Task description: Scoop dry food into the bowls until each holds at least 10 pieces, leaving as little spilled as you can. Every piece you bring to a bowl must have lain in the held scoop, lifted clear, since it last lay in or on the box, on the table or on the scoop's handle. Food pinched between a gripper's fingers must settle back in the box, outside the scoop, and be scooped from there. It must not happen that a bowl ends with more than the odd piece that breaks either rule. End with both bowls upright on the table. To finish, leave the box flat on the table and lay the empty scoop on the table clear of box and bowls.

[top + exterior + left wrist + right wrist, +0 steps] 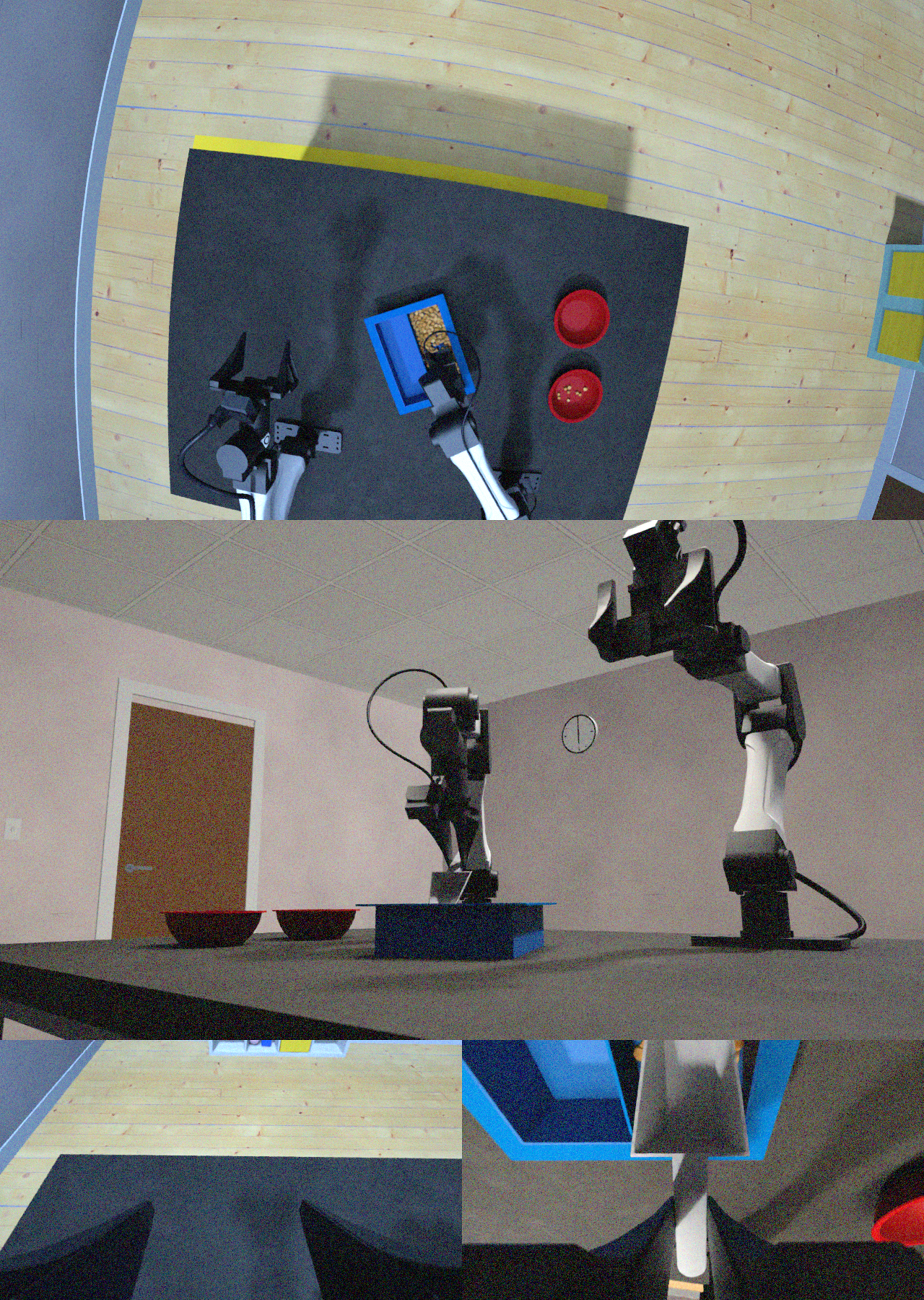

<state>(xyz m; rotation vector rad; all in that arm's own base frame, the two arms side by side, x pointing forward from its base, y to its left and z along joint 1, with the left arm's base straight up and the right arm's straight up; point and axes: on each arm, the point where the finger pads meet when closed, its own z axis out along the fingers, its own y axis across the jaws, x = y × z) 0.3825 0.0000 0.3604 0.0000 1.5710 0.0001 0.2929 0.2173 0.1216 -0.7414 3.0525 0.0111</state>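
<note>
My right hand is 100 mm to the right of the blue box, 80 mm above it and 70 mm short of it. The rest, counted from my right hand: grey scoop (30 mm below, 30 mm ahead, 20 mm to the left).
</note>
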